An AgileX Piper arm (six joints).
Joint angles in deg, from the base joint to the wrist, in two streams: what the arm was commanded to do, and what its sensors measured. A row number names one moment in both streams.
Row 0, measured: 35.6, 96.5, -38.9, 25.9, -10.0, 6.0
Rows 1 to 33, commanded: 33.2, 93.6, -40.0, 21.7, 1.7, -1.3; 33.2, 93.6, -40.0, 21.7, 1.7, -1.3; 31.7, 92.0, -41.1, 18.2, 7.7, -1.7; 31.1, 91.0, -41.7, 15.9, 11.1, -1.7; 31.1, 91.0, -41.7, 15.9, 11.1, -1.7; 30.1, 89.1, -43.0, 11.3, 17.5, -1.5; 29.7, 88.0, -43.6, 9.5, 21.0, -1.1; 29.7, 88.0, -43.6, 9.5, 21.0, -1.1; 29.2, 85.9, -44.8, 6.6, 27.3, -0.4; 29.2, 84.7, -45.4, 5.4, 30.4, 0.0; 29.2, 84.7, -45.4, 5.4, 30.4, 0.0; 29.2, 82.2, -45.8, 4.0, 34.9, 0.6; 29.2, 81.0, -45.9, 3.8, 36.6, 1.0; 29.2, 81.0, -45.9, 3.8, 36.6, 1.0; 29.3, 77.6, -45.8, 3.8, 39.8, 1.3; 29.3, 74.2, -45.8, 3.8, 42.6, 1.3; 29.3, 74.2, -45.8, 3.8, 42.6, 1.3; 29.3, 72.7, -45.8, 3.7, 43.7, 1.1; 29.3, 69.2, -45.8, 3.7, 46.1, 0.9; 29.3, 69.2, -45.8, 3.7, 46.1, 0.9; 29.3, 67.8, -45.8, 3.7, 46.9, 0.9; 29.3, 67.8, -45.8, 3.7, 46.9, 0.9; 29.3, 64.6, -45.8, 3.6, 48.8, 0.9; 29.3, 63.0, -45.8, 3.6, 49.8, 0.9; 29.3, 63.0, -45.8, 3.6, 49.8, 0.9; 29.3, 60.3, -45.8, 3.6, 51.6, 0.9; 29.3, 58.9, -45.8, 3.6, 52.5, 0.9; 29.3, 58.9, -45.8, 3.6, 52.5, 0.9; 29.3, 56.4, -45.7, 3.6, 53.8, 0.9; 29.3, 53.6, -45.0, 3.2, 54.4, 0.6; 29.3, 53.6, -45.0, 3.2, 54.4, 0.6; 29.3, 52.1, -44.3, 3.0, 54.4, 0.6; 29.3, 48.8, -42.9, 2.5, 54.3, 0.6
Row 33, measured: 29.5, 52.8, -44.6, 3.6, 53.6, 0.5
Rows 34 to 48, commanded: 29.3, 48.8, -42.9, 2.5, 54.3, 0.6; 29.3, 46.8, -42.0, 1.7, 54.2, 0.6; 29.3, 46.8, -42.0, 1.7, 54.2, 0.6; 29.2, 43.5, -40.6, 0.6, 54.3, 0.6; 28.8, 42.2, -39.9, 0.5, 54.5, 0.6; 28.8, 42.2, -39.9, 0.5, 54.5, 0.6; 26.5, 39.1, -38.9, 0.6, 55.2, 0.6; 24.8, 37.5, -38.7, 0.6, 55.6, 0.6; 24.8, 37.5, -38.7, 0.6, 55.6, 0.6; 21.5, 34.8, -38.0, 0.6, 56.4, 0.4; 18.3, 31.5, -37.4, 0.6, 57.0, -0.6; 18.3, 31.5, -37.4, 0.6, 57.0, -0.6; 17.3, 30.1, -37.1, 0.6, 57.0, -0.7; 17.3, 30.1, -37.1, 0.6, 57.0, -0.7; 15.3, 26.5, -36.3, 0.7, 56.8, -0.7
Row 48, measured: 18.0, 30.9, -37.3, 0.7, 56.7, 0.0
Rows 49 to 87, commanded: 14.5, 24.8, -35.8, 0.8, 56.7, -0.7; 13.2, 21.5, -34.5, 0.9, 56.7, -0.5; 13.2, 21.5, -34.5, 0.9, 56.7, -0.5; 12.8, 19.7, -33.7, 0.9, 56.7, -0.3; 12.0, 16.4, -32.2, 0.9, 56.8, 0.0; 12.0, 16.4, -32.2, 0.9, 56.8, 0.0; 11.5, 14.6, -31.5, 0.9, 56.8, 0.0; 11.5, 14.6, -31.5, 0.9, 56.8, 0.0; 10.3, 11.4, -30.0, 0.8, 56.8, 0.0; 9.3, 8.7, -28.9, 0.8, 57.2, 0.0; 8.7, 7.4, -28.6, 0.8, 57.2, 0.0; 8.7, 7.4, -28.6, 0.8, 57.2, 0.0; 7.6, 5.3, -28.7, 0.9, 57.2, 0.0; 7.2, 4.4, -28.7, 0.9, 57.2, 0.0; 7.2, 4.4, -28.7, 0.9, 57.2, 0.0; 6.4, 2.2, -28.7, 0.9, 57.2, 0.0; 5.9, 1.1, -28.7, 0.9, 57.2, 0.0; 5.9, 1.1, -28.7, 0.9, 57.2, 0.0; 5.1, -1.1, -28.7, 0.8, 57.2, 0.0; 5.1, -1.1, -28.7, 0.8, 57.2, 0.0; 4.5, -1.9, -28.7, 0.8, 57.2, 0.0; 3.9, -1.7, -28.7, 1.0, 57.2, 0.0; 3.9, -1.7, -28.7, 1.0, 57.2, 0.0; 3.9, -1.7, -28.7, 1.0, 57.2, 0.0; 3.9, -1.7, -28.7, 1.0, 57.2, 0.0; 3.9, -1.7, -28.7, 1.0, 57.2, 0.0; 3.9, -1.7, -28.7, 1.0, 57.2, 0.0; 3.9, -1.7, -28.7, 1.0, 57.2, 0.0; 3.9, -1.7, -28.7, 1.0, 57.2, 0.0; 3.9, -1.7, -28.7, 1.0, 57.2, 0.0; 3.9, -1.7, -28.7, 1.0, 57.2, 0.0; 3.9, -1.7, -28.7, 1.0, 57.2, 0.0; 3.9, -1.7, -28.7, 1.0, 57.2, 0.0; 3.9, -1.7, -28.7, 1.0, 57.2, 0.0; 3.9, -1.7, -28.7, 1.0, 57.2, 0.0; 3.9, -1.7, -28.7, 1.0, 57.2, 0.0; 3.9, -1.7, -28.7, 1.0, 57.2, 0.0; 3.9, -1.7, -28.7, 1.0, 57.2, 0.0; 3.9, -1.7, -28.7, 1.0, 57.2, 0.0
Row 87, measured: 4.3, -0.2, -28.8, 0.9, 57.2, 0.0
